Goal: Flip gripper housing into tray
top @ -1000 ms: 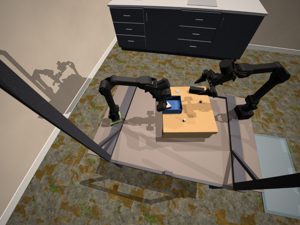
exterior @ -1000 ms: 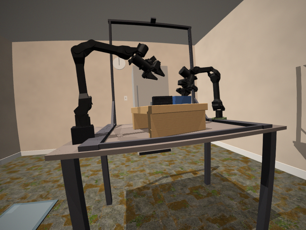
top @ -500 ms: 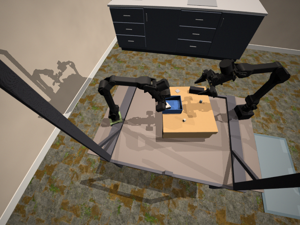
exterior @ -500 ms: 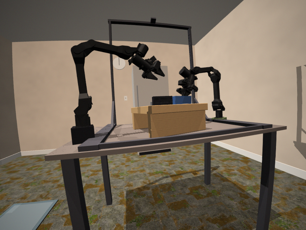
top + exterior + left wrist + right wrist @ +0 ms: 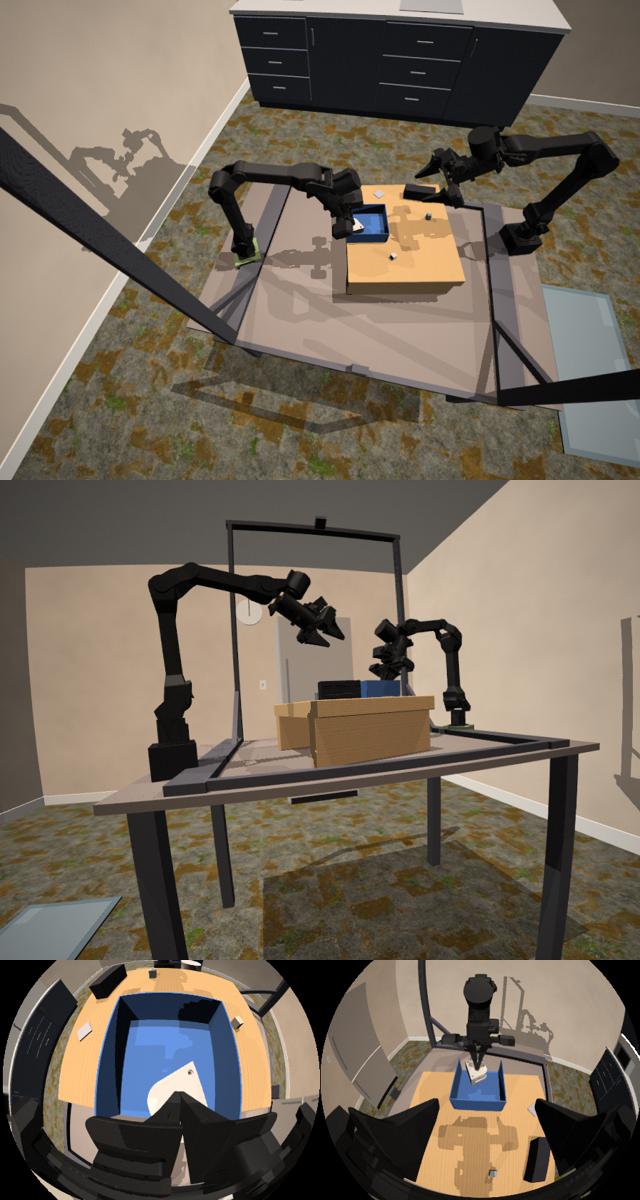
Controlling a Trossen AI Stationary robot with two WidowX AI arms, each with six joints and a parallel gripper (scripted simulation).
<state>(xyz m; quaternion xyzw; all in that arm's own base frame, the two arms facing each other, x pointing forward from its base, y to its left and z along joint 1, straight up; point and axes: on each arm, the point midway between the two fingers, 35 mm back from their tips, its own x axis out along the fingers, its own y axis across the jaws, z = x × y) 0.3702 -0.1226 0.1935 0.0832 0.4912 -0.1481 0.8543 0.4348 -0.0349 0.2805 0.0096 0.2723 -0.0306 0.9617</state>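
My left gripper is now 1 cm past the white gripper housing, 1 cm to the left of it and 4 cm above it. The rest, counted from my left hand: wooden block 17 cm to the right, 13 cm below; then blue tray 8 cm to the right, 5 cm below; then flat grey plate 16 cm ahead, 13 cm to the right, 6 cm below.
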